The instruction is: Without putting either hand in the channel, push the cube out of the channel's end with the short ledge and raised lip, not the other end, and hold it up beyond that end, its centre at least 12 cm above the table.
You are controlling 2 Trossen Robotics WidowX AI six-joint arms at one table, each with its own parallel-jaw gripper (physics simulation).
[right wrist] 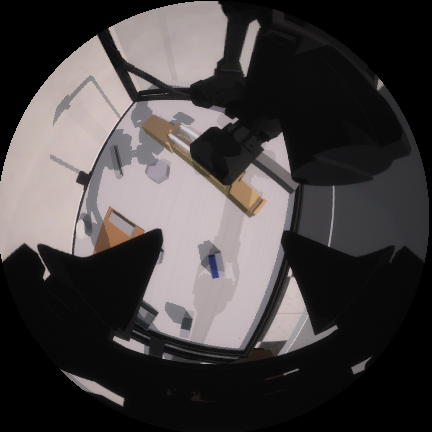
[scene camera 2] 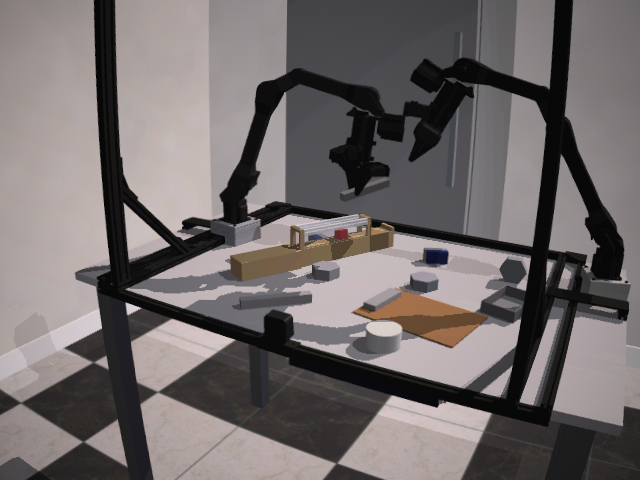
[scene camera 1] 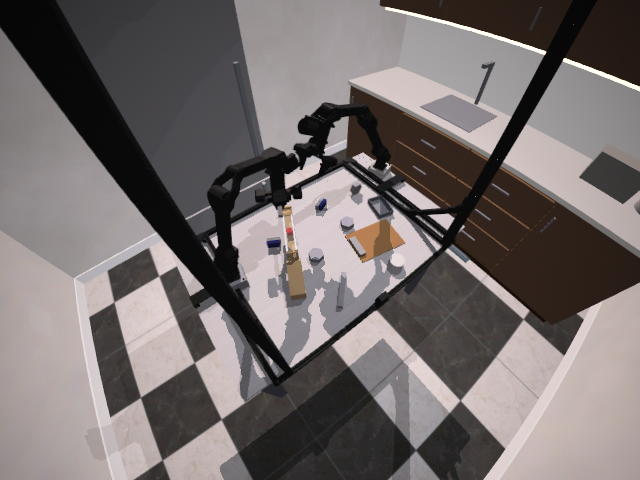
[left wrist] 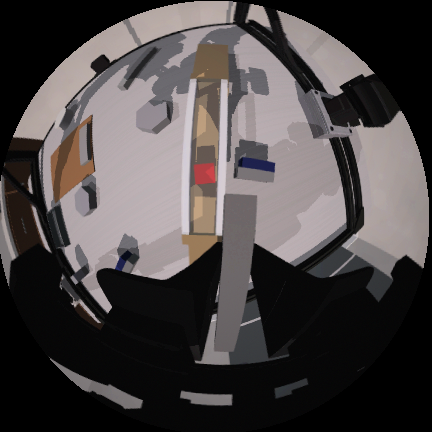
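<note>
The wooden channel [scene camera 1: 296,281] [scene camera 2: 310,254] [right wrist: 247,197] has pale rails above it. The short ledge with the raised lip [scene camera 2: 387,228] is at its back end in scene camera 2, the long ledge at the front end. The red cube [scene camera 1: 289,231] [scene camera 2: 341,234] [left wrist: 205,173] sits inside the channel, between the rails in the left wrist view. My left gripper [scene camera 2: 360,190] [left wrist: 234,248] is shut on a grey bar [scene camera 2: 379,182] [left wrist: 240,215] [right wrist: 272,172], held above the channel's short-ledge side. My right gripper [right wrist: 223,236] is open and empty, high above the table.
Blue-and-grey blocks [scene camera 1: 273,242] [scene camera 1: 321,204] lie on either side of the channel. Two grey hexagonal blocks [scene camera 2: 325,271] [scene camera 2: 423,281], another grey bar [scene camera 2: 276,299], an orange mat [scene camera 2: 454,330] carrying a grey block, and a white cylinder [scene camera 2: 383,338] are also on the table. The two arms' wrists are close together.
</note>
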